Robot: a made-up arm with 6 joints.
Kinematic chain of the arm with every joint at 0, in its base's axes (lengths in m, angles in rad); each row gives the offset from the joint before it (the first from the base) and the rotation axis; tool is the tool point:
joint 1: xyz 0 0 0.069 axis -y
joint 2: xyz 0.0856 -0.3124 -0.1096 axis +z
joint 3: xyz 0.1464 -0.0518 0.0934 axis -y
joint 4: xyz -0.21 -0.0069 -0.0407 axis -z
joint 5: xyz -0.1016 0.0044 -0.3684 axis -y
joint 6: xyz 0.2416 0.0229 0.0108 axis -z
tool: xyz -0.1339 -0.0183 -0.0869
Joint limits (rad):
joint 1: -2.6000..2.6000
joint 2: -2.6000..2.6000
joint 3: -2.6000..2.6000
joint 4: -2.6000..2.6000
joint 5: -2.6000..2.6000
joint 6: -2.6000..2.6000
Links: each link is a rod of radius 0.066 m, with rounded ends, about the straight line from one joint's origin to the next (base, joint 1, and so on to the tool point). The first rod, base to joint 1, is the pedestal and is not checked.
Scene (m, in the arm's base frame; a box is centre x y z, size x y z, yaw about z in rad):
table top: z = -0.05
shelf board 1: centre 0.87 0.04 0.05 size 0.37 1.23 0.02 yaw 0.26
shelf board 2: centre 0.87 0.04 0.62 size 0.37 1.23 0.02 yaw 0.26
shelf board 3: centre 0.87 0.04 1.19 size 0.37 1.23 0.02 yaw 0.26
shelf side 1: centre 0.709 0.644 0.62 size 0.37 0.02 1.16 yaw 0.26
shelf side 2: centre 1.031 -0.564 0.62 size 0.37 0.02 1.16 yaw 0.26
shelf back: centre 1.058 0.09 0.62 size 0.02 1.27 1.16 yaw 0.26
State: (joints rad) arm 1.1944 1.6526 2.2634 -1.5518 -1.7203 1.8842
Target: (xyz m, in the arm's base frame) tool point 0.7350 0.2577 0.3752
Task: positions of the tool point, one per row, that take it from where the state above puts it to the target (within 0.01 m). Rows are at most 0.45 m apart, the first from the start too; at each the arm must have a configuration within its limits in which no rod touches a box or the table.
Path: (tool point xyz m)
1: 0.3887 0.4968 0.4653
2: 0.7350 0.2577 0.3752

